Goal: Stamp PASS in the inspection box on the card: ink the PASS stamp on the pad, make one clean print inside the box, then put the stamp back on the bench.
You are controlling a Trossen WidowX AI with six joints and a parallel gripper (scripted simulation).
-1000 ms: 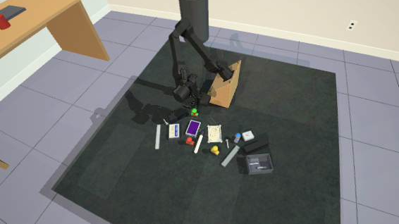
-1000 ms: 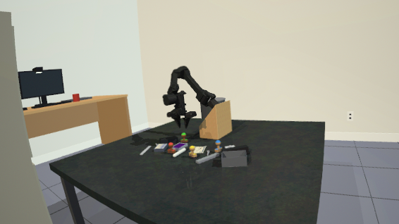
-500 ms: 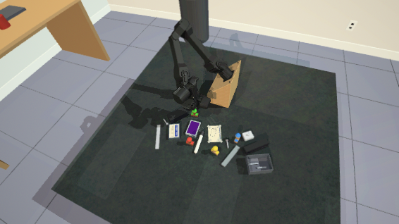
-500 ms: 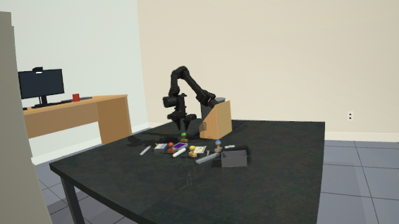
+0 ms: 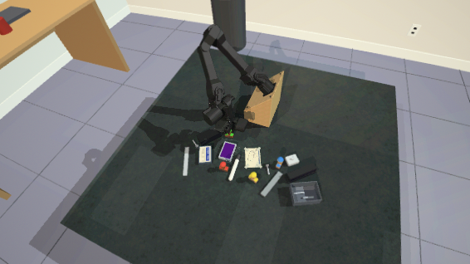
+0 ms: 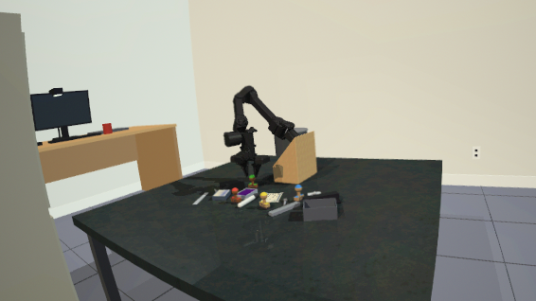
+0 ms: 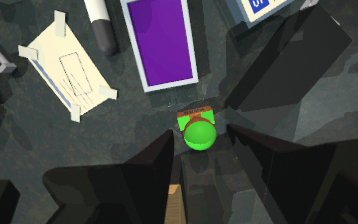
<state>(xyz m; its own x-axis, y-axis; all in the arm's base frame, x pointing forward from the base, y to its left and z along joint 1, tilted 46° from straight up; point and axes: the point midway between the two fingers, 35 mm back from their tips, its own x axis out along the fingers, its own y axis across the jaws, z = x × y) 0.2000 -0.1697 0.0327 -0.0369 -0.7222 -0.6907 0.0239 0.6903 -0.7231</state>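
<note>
Now: the green-knobbed PASS stamp 4 cm below my gripper tip. Round my gripper tip: purple ink pad (8 cm ahead, 2 cm to the left, 5 cm below); dark block (3 cm ahead, 9 cm to the right, 4 cm below); white marker (13 cm ahead, 8 cm to the left, 5 cm below).
</note>
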